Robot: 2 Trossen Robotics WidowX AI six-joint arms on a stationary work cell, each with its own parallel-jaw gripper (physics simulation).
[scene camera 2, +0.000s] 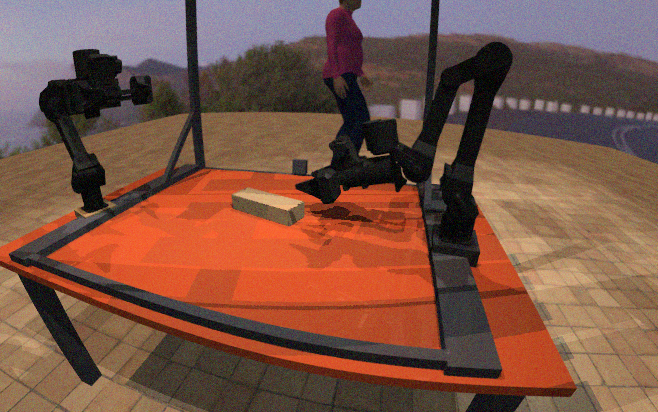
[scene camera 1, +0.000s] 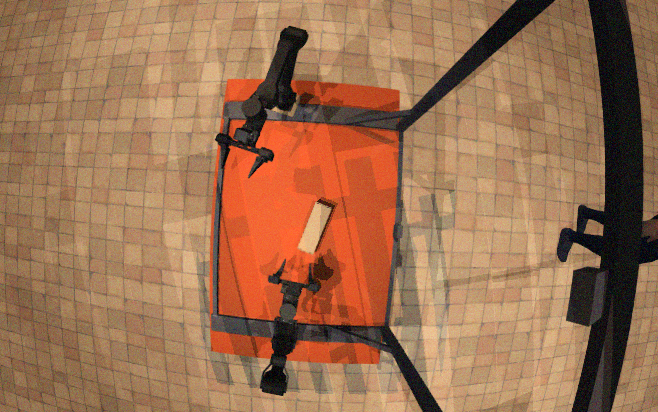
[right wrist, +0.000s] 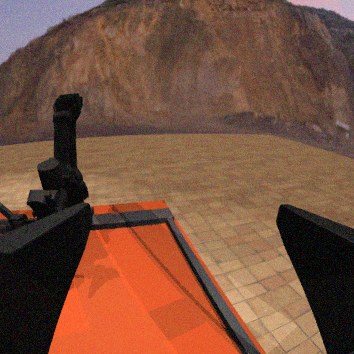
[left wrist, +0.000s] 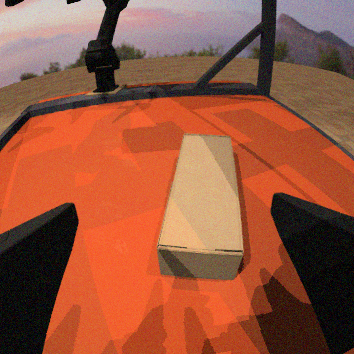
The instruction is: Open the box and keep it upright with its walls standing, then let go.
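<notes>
The box is a long, low, light tan carton lying on the orange table. Its top is shut and flat, with a thin seam along the end nearest my left gripper. My left gripper is open and empty, above the table just off that end and apart from the box. My right gripper is open and empty, high over the table's far side from my left arm. The box does not show in the right wrist view.
A dark frame rail borders the table. Dark upright posts rise from it, with a slanting brace. A person stands beyond the table. Shadows cross the table top.
</notes>
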